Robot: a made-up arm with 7 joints. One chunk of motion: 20 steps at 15 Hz.
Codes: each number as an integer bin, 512 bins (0 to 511) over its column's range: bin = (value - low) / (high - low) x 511, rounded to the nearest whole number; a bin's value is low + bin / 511 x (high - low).
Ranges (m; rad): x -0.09..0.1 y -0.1..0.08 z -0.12..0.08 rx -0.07..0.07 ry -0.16..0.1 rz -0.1..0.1
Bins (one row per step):
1: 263 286 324 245 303 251
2: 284 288 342 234 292 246
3: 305 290 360 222 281 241
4: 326 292 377 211 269 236
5: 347 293 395 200 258 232
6: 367 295 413 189 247 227
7: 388 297 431 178 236 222
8: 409 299 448 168 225 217
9: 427 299 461 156 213 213
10: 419 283 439 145 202 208
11: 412 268 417 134 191 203
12: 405 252 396 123 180 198
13: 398 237 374 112 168 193
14: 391 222 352 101 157 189
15: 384 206 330 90 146 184
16: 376 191 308 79 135 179
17: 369 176 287 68 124 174
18: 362 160 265 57 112 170
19: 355 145 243 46 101 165
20: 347 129 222 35 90 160
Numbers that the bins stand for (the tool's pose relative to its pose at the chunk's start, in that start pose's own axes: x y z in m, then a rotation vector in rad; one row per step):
1: 0.0078 0.0007 0.0068 -0.0029 -0.0058 -0.0018
2: 0.0156 0.0014 0.0139 -0.0059 -0.0114 -0.0037
3: 0.0234 0.0022 0.0209 -0.0092 -0.0170 -0.0057
4: 0.0312 0.0029 0.0276 -0.0122 -0.0231 -0.0076
5: 0.0390 0.0032 0.0346 -0.0152 -0.0287 -0.0092
6: 0.0465 0.0039 0.0416 -0.0182 -0.0343 -0.0112
7: 0.0543 0.0046 0.0487 -0.0212 -0.0399 -0.0131
8: 0.0621 0.0053 0.0553 -0.0240 -0.0455 -0.0151
9: 0.0688 0.0053 0.0604 -0.0273 -0.0516 -0.0166
10: 0.0658 -0.0003 0.0518 -0.0303 -0.0572 -0.0186
11: 0.0632 -0.0056 0.0432 -0.0333 -0.0628 -0.0205
12: 0.0606 -0.0112 0.0350 -0.0363 -0.0684 -0.0225
13: 0.0580 -0.0165 0.0264 -0.0393 -0.0745 -0.0245
14: 0.0554 -0.0218 0.0178 -0.0423 -0.0801 -0.0260
15: 0.0528 -0.0274 0.0092 -0.0453 -0.0857 -0.0280
16: 0.0498 -0.0327 0.0005 -0.0484 -0.0913 -0.0299
17: 0.0472 -0.0380 -0.0077 -0.0514 -0.0969 -0.0319
18: 0.0446 -0.0436 -0.0163 -0.0544 -0.1030 -0.0335
19: 0.0420 -0.0489 -0.0249 -0.0574 -0.1086 -0.0354
20: 0.0390 -0.0546 -0.0331 -0.0604 -0.1142 -0.0374

